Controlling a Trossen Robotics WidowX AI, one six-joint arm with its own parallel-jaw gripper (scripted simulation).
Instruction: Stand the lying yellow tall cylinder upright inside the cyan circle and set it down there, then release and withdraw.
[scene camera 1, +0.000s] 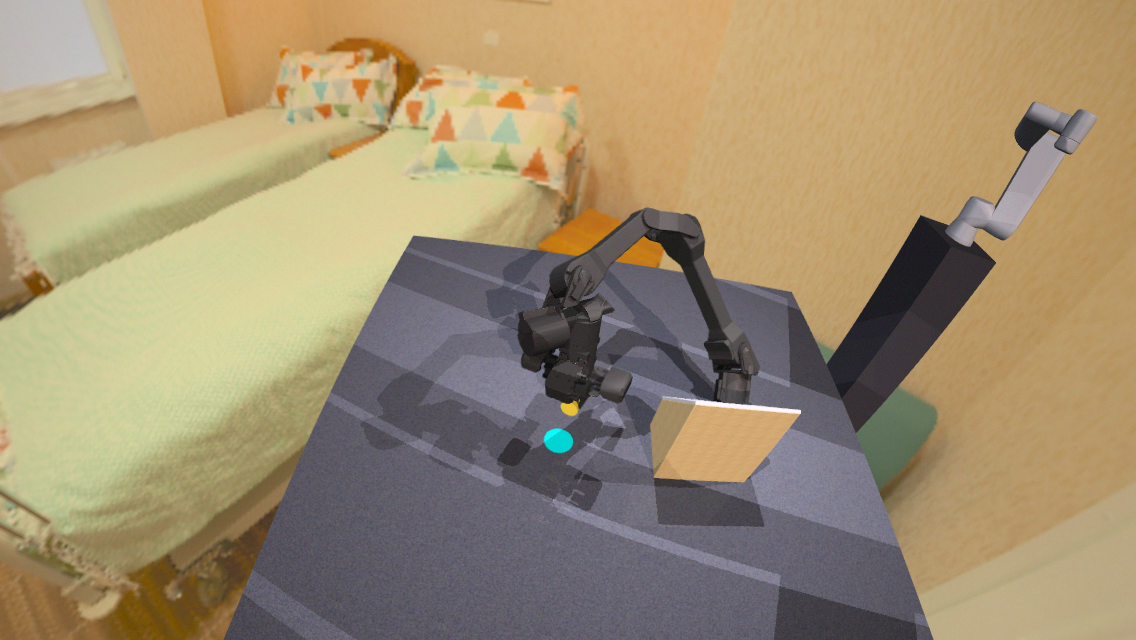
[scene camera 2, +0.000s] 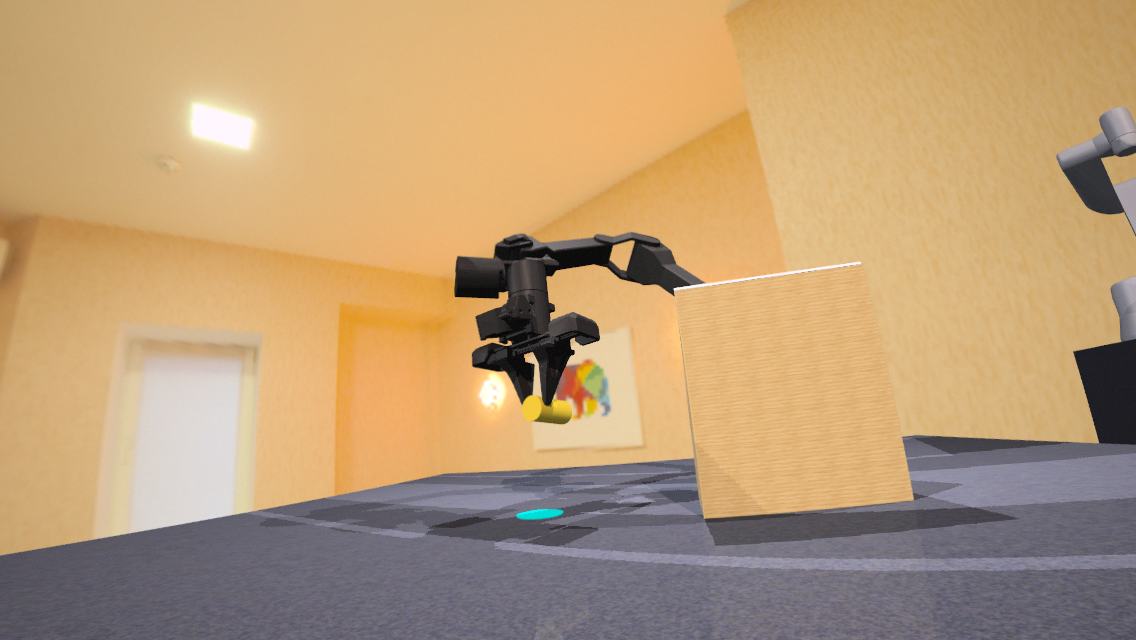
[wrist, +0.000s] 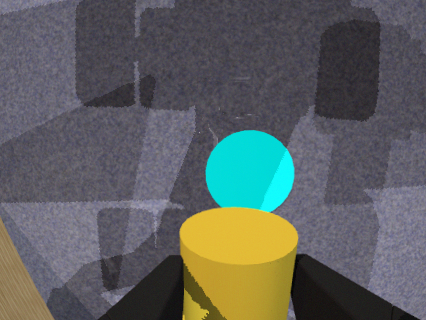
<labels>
My gripper holds a yellow tall cylinder.
</labels>
